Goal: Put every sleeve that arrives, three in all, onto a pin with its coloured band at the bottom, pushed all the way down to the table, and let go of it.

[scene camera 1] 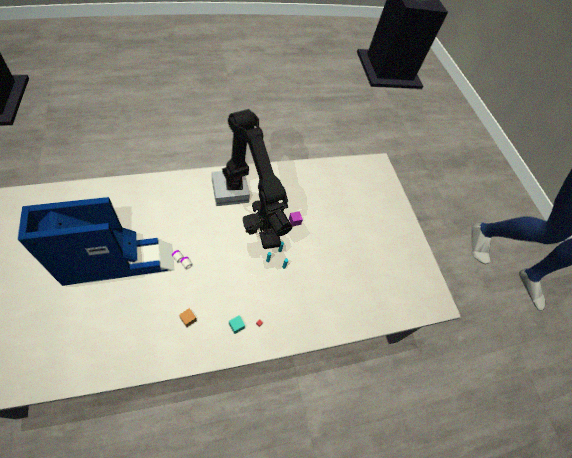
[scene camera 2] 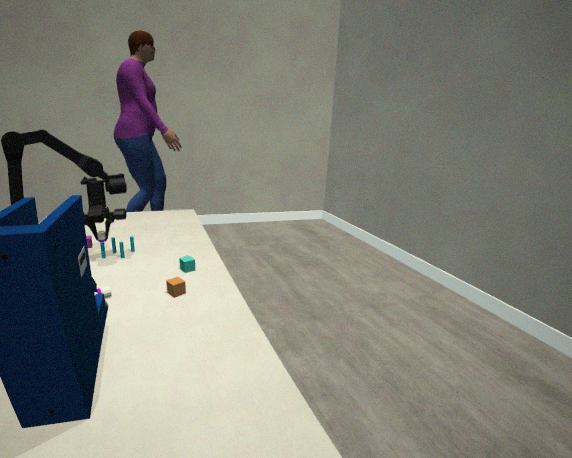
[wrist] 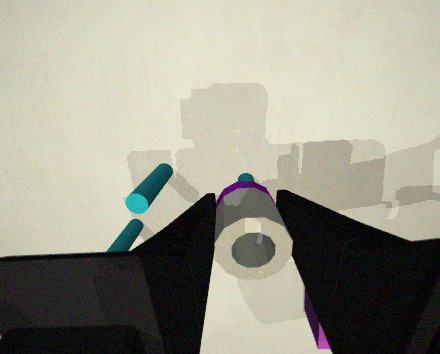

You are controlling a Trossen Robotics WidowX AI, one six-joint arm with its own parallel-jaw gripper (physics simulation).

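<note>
My gripper (scene camera 2: 102, 237) (wrist: 245, 200) is shut on a white sleeve (scene camera 2: 102, 234) (wrist: 245, 206), held upright with its purple band at the bottom. The sleeve hangs above the table, over or near a teal pin (scene camera 2: 103, 250); whether it is lined up with it I cannot tell. In the wrist view a pin (wrist: 245, 177) shows just beyond the band, and two more pins (wrist: 150, 187) (wrist: 126, 235) stand at the left. In scene camera 1 three bare pins (scene camera 1: 281, 246) (scene camera 1: 269, 257) (scene camera 1: 285, 263) show; the arm hides the fingertips. Two sleeves (scene camera 1: 177, 256) (scene camera 1: 186, 262) lie on their sides by the chute.
A blue dispenser (scene camera 1: 90, 260) (scene camera 2: 30, 325) with a chute stands at the left. A magenta block (scene camera 1: 296, 218) (scene camera 2: 89, 242) (wrist: 324, 339) is near the gripper. Orange (scene camera 1: 188, 317) (scene camera 2: 176, 287), teal (scene camera 1: 237, 324) (scene camera 2: 187, 264) and small red (scene camera 1: 259, 323) blocks lie nearer the front edge. A person (scene camera 2: 135, 100) is beyond the table.
</note>
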